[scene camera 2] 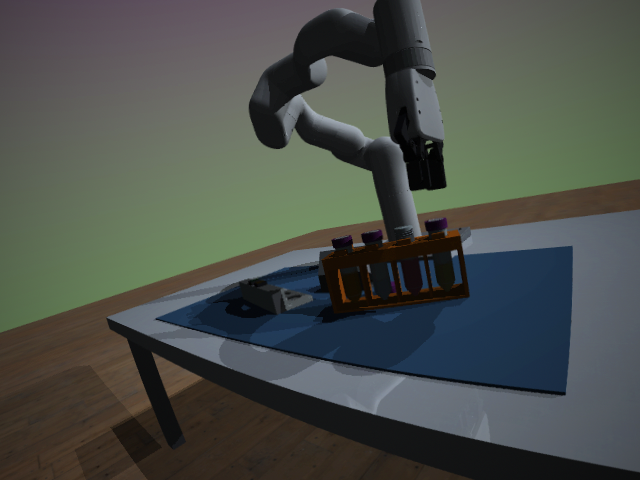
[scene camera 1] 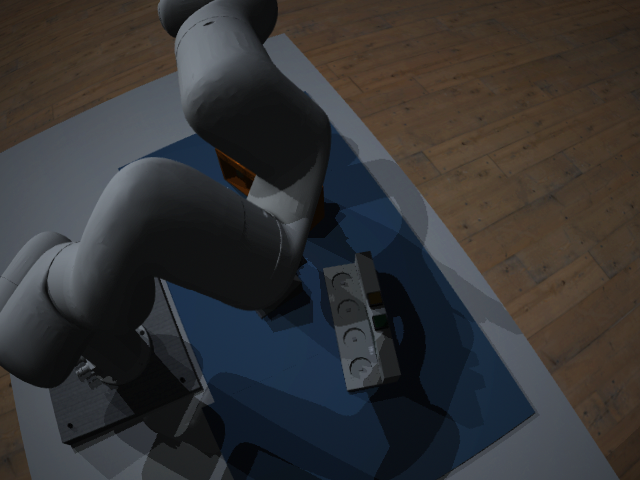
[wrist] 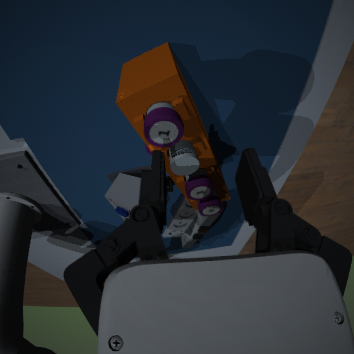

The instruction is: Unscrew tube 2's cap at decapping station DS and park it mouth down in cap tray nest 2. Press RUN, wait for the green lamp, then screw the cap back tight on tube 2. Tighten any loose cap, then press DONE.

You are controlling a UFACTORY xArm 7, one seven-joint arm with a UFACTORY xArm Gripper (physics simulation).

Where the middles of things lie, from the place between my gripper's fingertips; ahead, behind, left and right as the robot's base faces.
Labels:
Now: the cap 1 [wrist: 162,126] 6 cm below my hand, 2 cm behind it and 1 cm to the right of it. The rest, counted from my hand: tube 2 [scene camera 2: 411,271] (10 cm below, 6 cm to the right, 1 cm behind); then grey button box [wrist: 124,191] (23 cm to the right, 13 cm below, 10 cm behind).

